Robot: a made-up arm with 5 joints.
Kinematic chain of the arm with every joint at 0, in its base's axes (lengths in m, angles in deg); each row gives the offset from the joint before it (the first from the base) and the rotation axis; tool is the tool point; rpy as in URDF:
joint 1: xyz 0.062 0 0.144 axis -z
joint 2: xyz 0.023 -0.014 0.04 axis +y
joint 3: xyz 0.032 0 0.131 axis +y
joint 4: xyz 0.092 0 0.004 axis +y
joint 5: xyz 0.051 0.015 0 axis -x
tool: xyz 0 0 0 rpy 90 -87.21 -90
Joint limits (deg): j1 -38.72..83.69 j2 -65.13..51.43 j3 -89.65..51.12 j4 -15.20..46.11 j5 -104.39..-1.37
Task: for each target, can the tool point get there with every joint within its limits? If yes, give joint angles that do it. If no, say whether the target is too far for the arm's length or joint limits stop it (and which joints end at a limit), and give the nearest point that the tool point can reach.
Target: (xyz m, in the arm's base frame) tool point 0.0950 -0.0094 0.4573
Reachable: yes | joints 17.60 -21.90 -54.06 -0.34 -10.78
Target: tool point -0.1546 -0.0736 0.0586
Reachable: no: joint limits stop it (at a limit: joint 1, joint 2, joint 3) | nearest point 0.0735 -0.0950 0.1116 | short by 0.235 m
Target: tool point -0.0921 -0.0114 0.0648
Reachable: no: joint limits stop it (at a limit: joint 1, joint 2, joint 3) | nearest point 0.0725 -0.0855 0.1228 | short by 0.190 m
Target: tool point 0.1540 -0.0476 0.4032
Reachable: yes | joints 27.93 -27.28 -11.73 6.94 -86.49
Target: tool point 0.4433 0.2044 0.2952
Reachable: no: too far | nearest point 0.3140 0.1351 0.2673 | short by 0.149 m
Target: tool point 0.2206 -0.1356 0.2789
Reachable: yes | joints 40.81 7.84 -2.21 24.37 -13.07
